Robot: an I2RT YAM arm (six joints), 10 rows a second.
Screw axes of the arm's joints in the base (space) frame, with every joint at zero. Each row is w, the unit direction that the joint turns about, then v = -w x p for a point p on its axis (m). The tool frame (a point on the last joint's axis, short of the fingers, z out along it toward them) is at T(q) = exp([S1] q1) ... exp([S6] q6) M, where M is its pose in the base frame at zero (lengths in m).
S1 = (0, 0, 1, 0, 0, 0)
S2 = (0, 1, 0, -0.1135, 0, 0.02)
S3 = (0, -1, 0, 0.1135, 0, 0.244)
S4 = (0, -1, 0, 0.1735, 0, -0.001)
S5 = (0, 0, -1, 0, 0.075, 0)
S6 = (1, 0, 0, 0, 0.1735, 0)
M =
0 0 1 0.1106
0 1 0 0
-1 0 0 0.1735
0 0 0 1
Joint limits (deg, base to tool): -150..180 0..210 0..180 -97..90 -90..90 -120..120
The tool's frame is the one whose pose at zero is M.
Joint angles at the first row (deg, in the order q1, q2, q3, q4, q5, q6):
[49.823, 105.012, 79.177, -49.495, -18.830, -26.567]
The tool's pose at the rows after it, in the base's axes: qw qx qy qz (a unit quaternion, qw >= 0); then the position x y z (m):
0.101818 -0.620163 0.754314 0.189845 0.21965 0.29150 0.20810
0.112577 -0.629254 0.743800 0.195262 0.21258 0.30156 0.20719
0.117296 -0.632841 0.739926 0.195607 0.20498 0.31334 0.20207
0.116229 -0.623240 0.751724 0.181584 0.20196 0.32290 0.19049
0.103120 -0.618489 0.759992 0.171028 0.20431 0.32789 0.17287
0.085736 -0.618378 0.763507 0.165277 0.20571 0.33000 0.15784
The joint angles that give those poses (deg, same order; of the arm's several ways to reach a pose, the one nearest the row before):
[51.199, 105.012, 78.149, -46.545, -18.808, -24.885]
[53.036, 105.274, 78.040, -44.402, -18.808, -24.359]
[55.113, 106.302, 78.041, -42.261, -18.130, -22.829]
[56.510, 108.290, 78.040, -40.314, -15.879, -20.076]
[56.708, 111.153, 78.040, -39.179, -14.983, -19.223]
[56.708, 113.514, 78.039, -38.959, -14.961, -19.245]

